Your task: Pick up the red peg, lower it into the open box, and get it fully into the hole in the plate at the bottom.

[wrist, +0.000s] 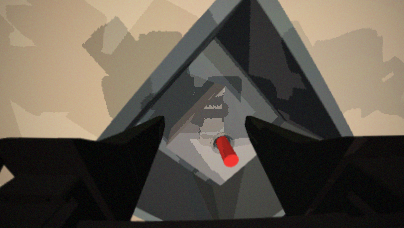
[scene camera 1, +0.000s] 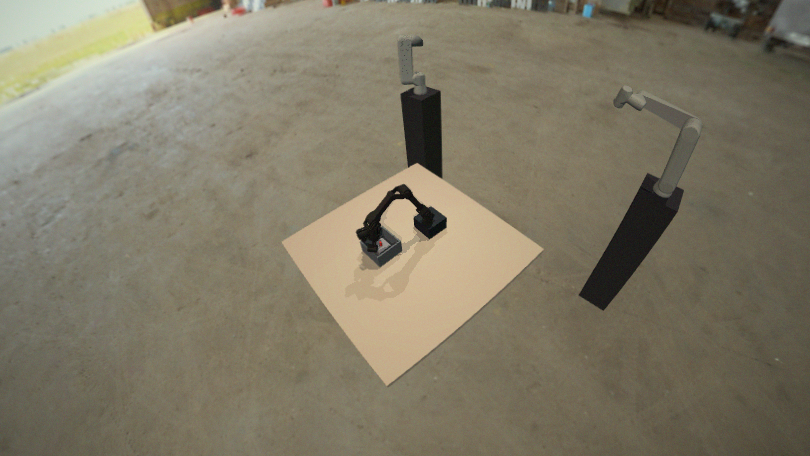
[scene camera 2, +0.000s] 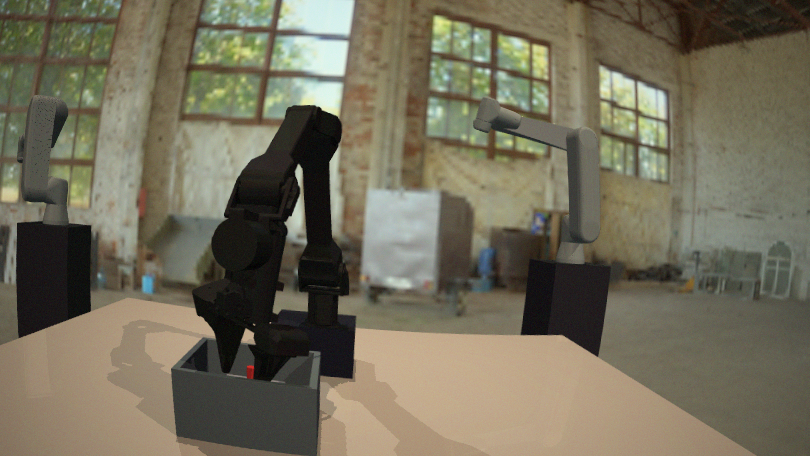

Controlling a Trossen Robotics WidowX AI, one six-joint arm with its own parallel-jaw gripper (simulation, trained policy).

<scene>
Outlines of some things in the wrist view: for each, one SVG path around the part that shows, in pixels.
My gripper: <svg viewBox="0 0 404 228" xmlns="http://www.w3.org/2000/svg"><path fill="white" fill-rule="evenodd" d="M0 139L0 171L4 165L13 176L11 180L0 187L0 228L404 228L404 135L345 136L318 140L292 132L262 119L246 116L245 128L286 216L175 221L131 221L162 140L165 128L164 116L157 116L140 125L99 141L84 138L8 137Z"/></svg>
A grey box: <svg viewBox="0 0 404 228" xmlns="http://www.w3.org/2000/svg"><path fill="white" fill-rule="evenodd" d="M278 0L216 0L187 31L164 60L158 64L148 76L148 79L114 117L114 120L99 135L96 141L112 137L157 116L164 116L165 128L162 140L139 196L140 199L133 216L144 221L271 218L285 215L257 155L222 185L219 185L166 148L171 128L214 83L226 86L254 117L292 132L318 140L354 136L338 107L337 101L335 101L327 87L326 81Z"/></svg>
A plate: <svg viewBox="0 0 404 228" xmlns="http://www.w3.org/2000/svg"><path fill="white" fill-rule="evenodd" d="M214 83L171 128L166 148L202 174L207 175L216 183L222 185L256 156L256 151L245 128L246 116L254 116L226 86ZM221 136L226 136L239 158L238 164L234 167L227 167L223 162L216 145L216 140Z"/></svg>
</scene>
